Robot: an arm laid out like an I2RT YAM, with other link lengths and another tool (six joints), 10 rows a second.
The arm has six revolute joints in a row. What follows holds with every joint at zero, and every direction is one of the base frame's. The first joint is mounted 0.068 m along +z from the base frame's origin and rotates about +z. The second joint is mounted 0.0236 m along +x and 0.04 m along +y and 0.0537 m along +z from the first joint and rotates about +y. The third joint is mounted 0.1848 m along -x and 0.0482 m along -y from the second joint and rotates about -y. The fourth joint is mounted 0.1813 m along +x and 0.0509 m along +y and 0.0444 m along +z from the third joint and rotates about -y. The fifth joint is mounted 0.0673 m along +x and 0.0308 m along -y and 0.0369 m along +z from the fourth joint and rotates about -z. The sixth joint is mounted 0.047 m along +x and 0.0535 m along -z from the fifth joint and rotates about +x. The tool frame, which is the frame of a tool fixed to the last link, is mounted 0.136 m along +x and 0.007 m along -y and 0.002 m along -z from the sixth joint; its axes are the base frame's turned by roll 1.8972, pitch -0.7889 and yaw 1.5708 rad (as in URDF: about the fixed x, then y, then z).
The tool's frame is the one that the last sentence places.
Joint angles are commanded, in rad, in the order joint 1, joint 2, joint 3, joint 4, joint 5, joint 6. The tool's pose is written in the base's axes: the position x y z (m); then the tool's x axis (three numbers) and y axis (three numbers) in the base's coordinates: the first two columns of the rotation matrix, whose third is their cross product. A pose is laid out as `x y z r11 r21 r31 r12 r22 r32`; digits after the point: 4 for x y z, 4 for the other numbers.
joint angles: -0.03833 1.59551 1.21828 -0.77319 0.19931 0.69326
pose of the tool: 0.2915 -0.0396 0.0473 0.9192 0.0516 0.3905 0.0906 -0.9925 -0.0822
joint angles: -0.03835 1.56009 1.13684 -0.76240 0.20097 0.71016
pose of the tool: 0.2752 -0.0391 0.0362 0.9317 0.0345 0.3615 0.0721 -0.9932 -0.0909
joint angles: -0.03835 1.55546 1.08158 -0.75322 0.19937 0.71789
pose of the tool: 0.2625 -0.0383 0.0241 0.9456 0.0265 0.3244 0.0618 -0.9931 -0.0992
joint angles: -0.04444 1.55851 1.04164 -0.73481 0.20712 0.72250
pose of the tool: 0.2548 -0.0409 0.0152 0.9533 0.0158 0.3016 0.0467 -0.9943 -0.0957
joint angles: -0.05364 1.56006 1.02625 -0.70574 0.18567 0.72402
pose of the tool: 0.2572 -0.0396 0.0120 0.9492 0.0060 0.3146 0.0444 -0.9924 -0.1151
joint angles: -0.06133 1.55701 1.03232 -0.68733 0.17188 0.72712
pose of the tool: 0.2637 -0.0395 0.0149 0.9398 -0.0037 0.3418 0.0420 -0.9911 -0.1261
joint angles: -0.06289 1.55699 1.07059 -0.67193 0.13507 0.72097
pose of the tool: 0.2791 -0.0343 0.0246 0.9197 0.0025 0.3926 0.0673 -0.9862 -0.1513
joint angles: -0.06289 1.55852 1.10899 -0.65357 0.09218 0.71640
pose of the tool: 0.2948 -0.0275 0.0351 0.8957 0.0089 0.4445 0.0987 -0.9788 -0.1794
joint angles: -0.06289 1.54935 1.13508 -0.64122 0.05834 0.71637
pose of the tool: 0.3060 -0.0220 0.0456 0.8725 0.0106 0.4884 0.1237 -0.9720 -0.2000
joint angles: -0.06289 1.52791 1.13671 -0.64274 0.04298 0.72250
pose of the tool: 0.3079 -0.0193 0.0518 0.8611 0.0052 0.5083 0.1308 -0.9686 -0.2116
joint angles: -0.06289 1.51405 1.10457 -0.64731 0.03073 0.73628
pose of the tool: 0.2998 -0.0164 0.0458 0.8717 -0.0092 0.4899 0.1205 -0.9651 -0.2325
